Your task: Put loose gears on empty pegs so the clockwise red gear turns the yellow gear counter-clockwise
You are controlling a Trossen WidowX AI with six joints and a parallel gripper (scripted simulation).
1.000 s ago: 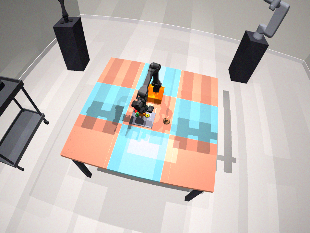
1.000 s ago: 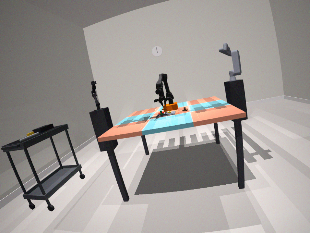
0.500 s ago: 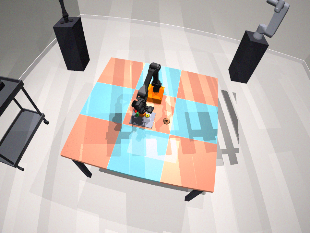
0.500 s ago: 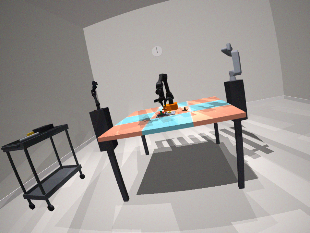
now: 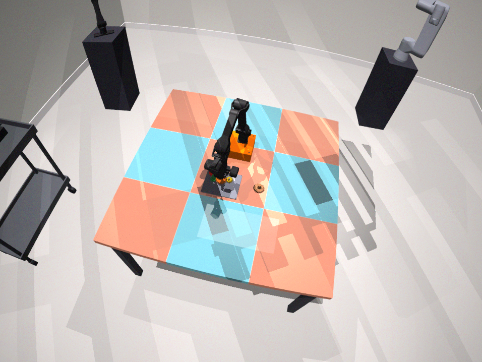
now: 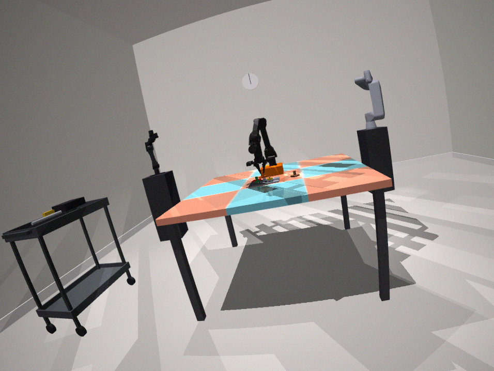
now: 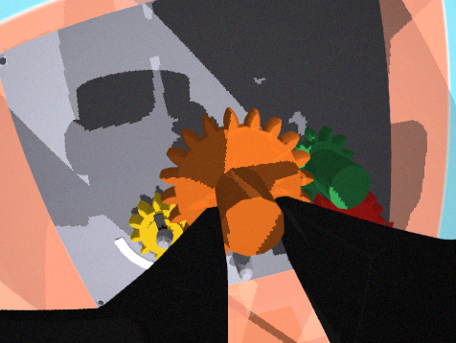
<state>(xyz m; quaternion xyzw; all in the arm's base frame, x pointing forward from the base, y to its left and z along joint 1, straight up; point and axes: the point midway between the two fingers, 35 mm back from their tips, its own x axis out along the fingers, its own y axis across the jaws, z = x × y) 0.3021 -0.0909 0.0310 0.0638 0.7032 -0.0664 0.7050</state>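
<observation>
Right now the green gear is 5 cm to the right of my gripper tip, 4 cm below it and 1 cm behind it. Round my gripper tip: orange gear 1 cm below; yellow gear 5 cm below, 4 cm to the left, 2 cm behind; red gear 6 cm behind, 5 cm to the right, 5 cm below.
</observation>
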